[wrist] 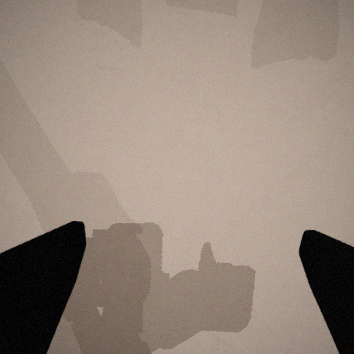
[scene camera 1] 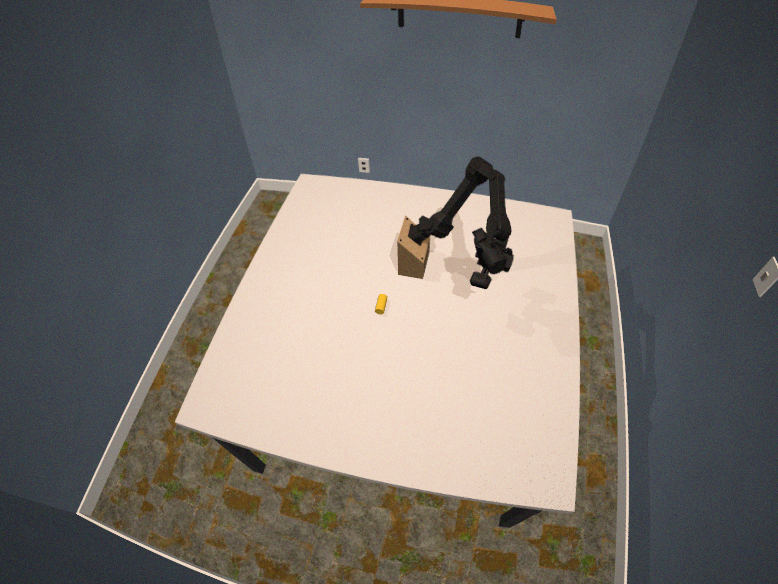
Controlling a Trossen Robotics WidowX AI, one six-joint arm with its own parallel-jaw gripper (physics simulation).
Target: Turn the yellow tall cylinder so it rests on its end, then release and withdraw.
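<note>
The yellow cylinder lies on its side on the white table, with one end facing the table's front edge. It does not show in the wrist view. My gripper is open, with its two dark fingers wide apart and no object between them. It hangs above the table, well to the right of the cylinder and a little farther back. In the wrist view, bare table surface and shadows of the arm show beyond the fingertips.
A tan wedge-shaped block stands behind and to the right of the cylinder, with the arm's base on its sloping top. The arm arches from it to the right. The table's right edge lies beyond the gripper.
</note>
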